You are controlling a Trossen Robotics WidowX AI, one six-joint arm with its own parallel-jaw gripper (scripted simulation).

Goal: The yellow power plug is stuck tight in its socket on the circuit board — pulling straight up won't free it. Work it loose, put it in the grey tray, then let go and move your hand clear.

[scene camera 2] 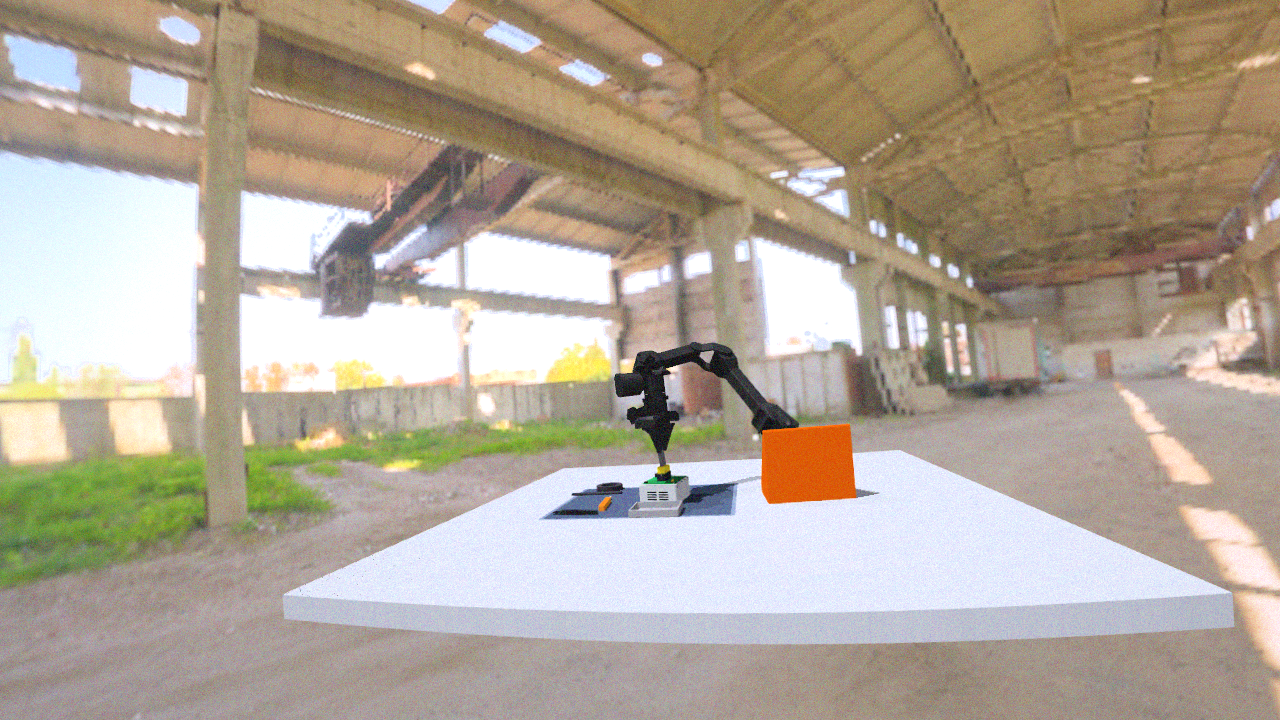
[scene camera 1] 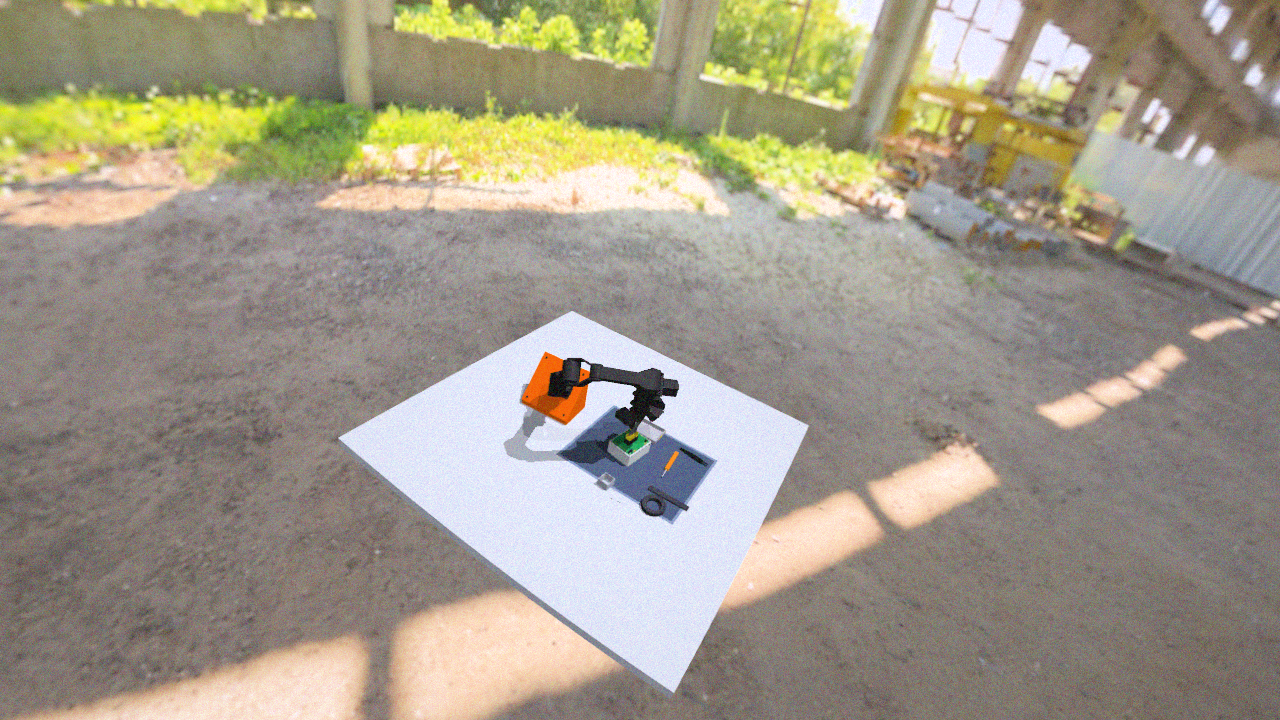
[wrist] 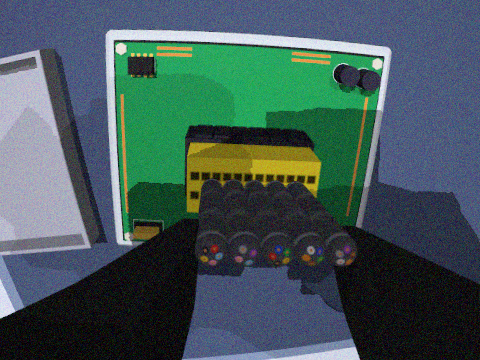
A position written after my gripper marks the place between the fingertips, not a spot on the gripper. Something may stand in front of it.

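Through scene camera 2 I can see my gripper point(scene camera 2: 661, 451), and in that same view there is a dark mat point(scene camera 2: 620, 504). Scene camera 1 gives me the mat point(scene camera 1: 589, 451) together with my gripper point(scene camera 1: 634, 426). In the wrist view, too, I find my gripper point(wrist: 268, 240) as well as the mat point(wrist: 416, 200).
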